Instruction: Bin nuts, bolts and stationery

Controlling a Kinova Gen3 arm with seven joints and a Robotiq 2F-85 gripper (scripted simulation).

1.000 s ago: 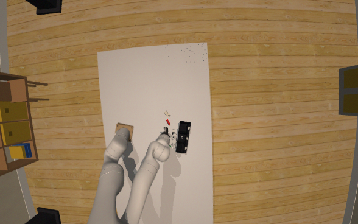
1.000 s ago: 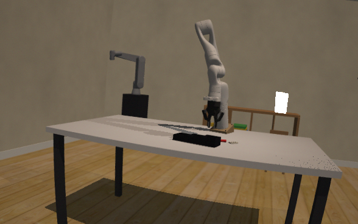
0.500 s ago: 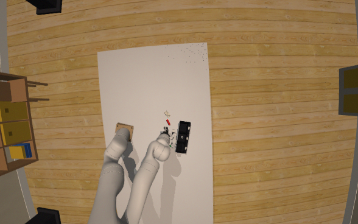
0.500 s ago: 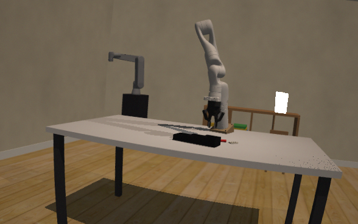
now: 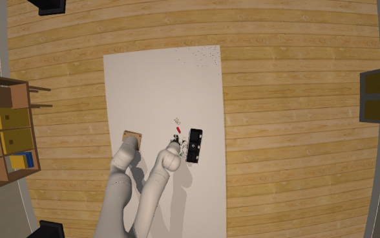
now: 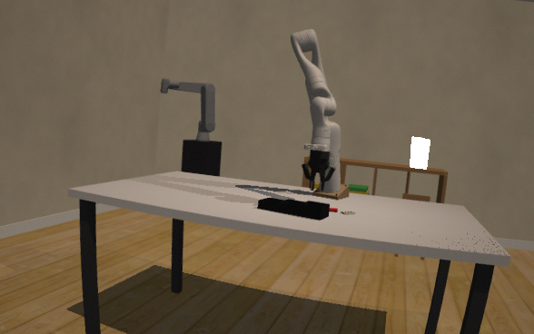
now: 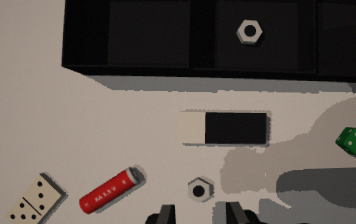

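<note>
My hand is 8 cm above the black eraser, 5 cm short of it and 1 cm to the left of it. Round my hand: black double bin: 13 cm ahead, 7 cm below, 5 cm to the right; then red battery: 8 cm below, 7 cm to the left; then green die: 12 cm to the right, 8 cm below, 3 cm ahead.
</note>
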